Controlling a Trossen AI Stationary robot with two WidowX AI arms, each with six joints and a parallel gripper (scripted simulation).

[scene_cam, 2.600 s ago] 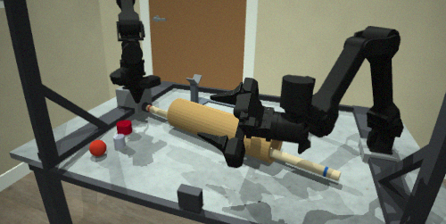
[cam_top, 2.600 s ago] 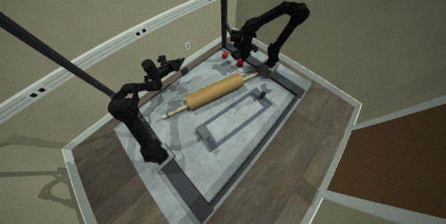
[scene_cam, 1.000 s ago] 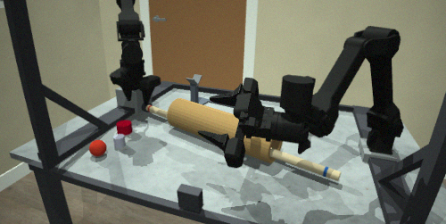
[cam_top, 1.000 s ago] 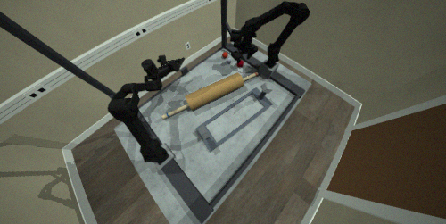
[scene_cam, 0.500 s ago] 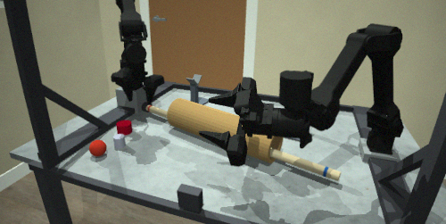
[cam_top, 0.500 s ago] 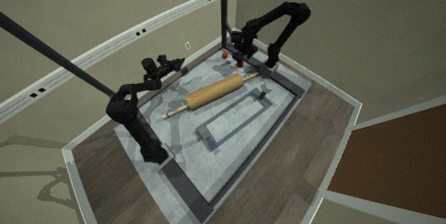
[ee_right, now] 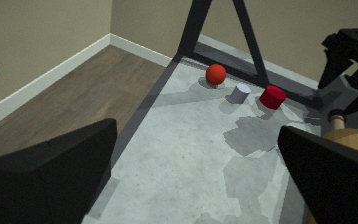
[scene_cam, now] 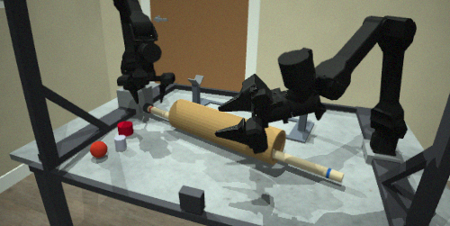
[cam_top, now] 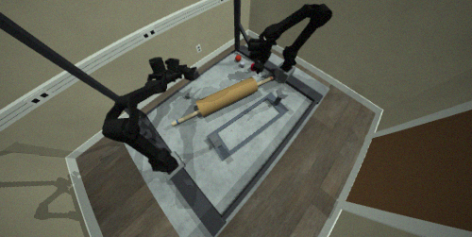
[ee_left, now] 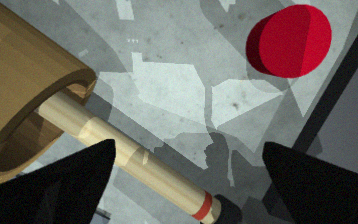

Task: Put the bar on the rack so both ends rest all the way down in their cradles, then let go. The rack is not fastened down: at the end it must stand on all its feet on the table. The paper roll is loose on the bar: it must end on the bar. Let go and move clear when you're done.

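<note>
Now: left hand 8 cm past the red cylinder, 4 cm to the right of it and 10 cm above it. Also, from my left hand: red ball (23 cm behind, 1 cm to the left, 10 cm below); wooden bar (27 cm to the right, 10 cm below); small white cylinder (16 cm behind, 1 cm to the right, 10 cm below).
</note>
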